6 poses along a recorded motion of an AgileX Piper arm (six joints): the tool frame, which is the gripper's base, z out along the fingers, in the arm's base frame.
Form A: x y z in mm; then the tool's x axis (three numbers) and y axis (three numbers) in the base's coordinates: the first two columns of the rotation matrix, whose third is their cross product.
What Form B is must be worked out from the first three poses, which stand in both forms.
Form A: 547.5 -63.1 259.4 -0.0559 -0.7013 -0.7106 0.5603 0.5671 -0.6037
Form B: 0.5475 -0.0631 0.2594 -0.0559 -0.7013 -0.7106 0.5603 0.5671 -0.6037
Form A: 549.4 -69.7 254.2 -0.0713 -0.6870 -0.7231 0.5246 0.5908 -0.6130
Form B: 0.5494 -0.0697 0.2542 -0.0713 -0.6870 -0.7231 0.5246 0.5908 -0.6130
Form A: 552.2 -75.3 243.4 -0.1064 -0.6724 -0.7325 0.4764 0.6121 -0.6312
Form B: 0.5522 -0.0753 0.2434 -0.1064 -0.6724 -0.7325 0.4764 0.6121 -0.6312
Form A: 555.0 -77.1 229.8 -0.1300 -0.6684 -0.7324 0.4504 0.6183 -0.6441
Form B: 0.5550 -0.0771 0.2298 -0.1300 -0.6684 -0.7324 0.4504 0.6183 -0.6441
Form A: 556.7 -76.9 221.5 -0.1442 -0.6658 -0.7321 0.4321 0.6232 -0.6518
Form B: 0.5567 -0.0769 0.2215 -0.1442 -0.6658 -0.7321 0.4321 0.6232 -0.6518
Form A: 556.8 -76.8 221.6 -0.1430 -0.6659 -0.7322 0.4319 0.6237 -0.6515
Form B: 0.5568 -0.0768 0.2216 -0.1430 -0.6659 -0.7322 0.4319 0.6237 -0.6515
